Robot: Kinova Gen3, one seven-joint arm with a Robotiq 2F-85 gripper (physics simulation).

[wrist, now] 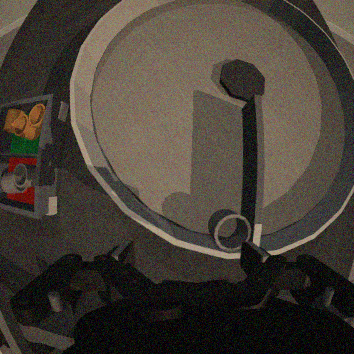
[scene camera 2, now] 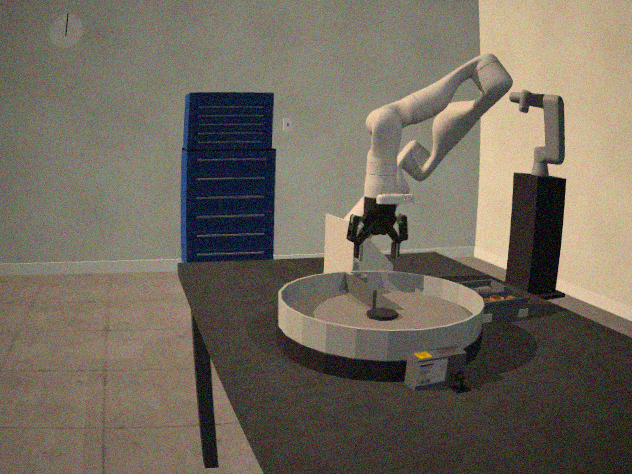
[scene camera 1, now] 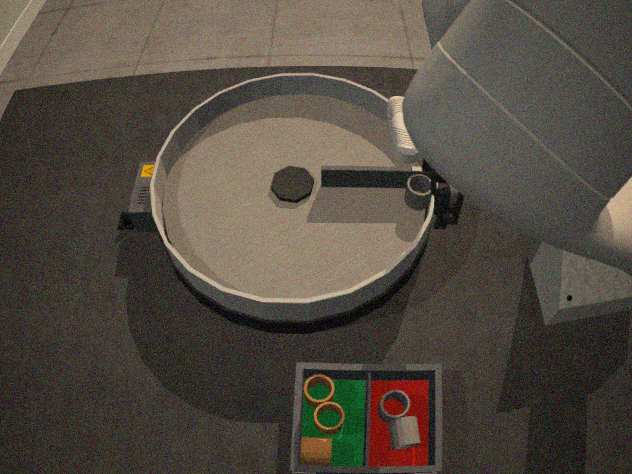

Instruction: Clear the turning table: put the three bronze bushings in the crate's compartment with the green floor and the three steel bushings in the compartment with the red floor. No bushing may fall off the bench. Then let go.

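Places are measured from the arm's base along level axes (x right, y ahead, z up), in metres.
Pixels of known places: gripper, between the fingertips: (wrist: 188, 254) (scene camera 2: 376, 259) (scene camera 1: 433, 197).
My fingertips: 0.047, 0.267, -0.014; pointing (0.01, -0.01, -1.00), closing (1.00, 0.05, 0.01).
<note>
Ahead of a thing's pixels: the offset from my fingertips to its top centre, as dx, dy, dz. "*": to the spot under its first point.
One steel bushing {+0.046, +0.010, -0.034} (scene camera 1: 416, 199) (wrist: 215, 221) stands upright on the turning table (scene camera 1: 285, 308) (scene camera 2: 342, 340) (wrist: 81, 100), against the rim wall and close beside the dark barrier {* +0.063, +0.088, -0.045} (scene camera 1: 365, 177) (wrist: 249, 165). My gripper (scene camera 2: 376, 250) (wrist: 188, 254) is open and empty, above the table's rim; the bushing is nearer its right finger in the wrist view. In scene camera 1 the arm hides part of it. In the crate {-0.282, +0.083, -0.075} (scene camera 1: 295, 418) (wrist: 45, 125), the green compartment holds two upright bronze bushings {-0.241, +0.146, -0.081} (scene camera 1: 319, 376) {-0.278, +0.132, -0.081} (scene camera 1: 329, 431) and one on its side {* -0.327, +0.146, -0.081} (scene camera 1: 316, 451). The red compartment holds an upright steel bushing {-0.261, +0.049, -0.081} (scene camera 1: 383, 412) and one lying {-0.299, +0.035, -0.081} (scene camera 1: 405, 432).
The dark hub {+0.065, +0.194, -0.064} (scene camera 1: 292, 183) (scene camera 2: 382, 313) (wrist: 242, 78) sits at the table's centre. A control box {* +0.047, +0.435, -0.066} (scene camera 1: 139, 192) (scene camera 2: 427, 372) stands outside the rim. A pale angled block (scene camera 1: 587, 285) stands at the right in scene camera 1. A second arm (scene camera 2: 553, 127) and a blue cabinet (scene camera 2: 229, 204) stand behind.
</note>
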